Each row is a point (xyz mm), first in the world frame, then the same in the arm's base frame.
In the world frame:
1: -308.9 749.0 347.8
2: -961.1 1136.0 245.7
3: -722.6 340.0 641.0
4: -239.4 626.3 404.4
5: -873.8 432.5 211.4
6: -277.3 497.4 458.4
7: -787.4 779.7 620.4
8: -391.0 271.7 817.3
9: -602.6 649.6 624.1
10: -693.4 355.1 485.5
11: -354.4 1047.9 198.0
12: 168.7 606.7 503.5
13: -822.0 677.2 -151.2
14: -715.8 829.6 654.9
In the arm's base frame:
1: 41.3 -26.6 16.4
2: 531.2 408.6 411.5
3: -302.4 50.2 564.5
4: -92.4 -98.7 12.1
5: -176.0 466.3 400.6
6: -214.8 -101.7 89.5
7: 142.4 53.1 552.7
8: -427.8 -283.3 427.6
9: -16.0 -48.1 427.2
10: -288.4 151.2 442.6
11: 347.2 81.8 -75.8
12: -180.3 -425.3 -237.6
13: 65.9 686.7 105.7
14: 179.2 -23.9 513.8

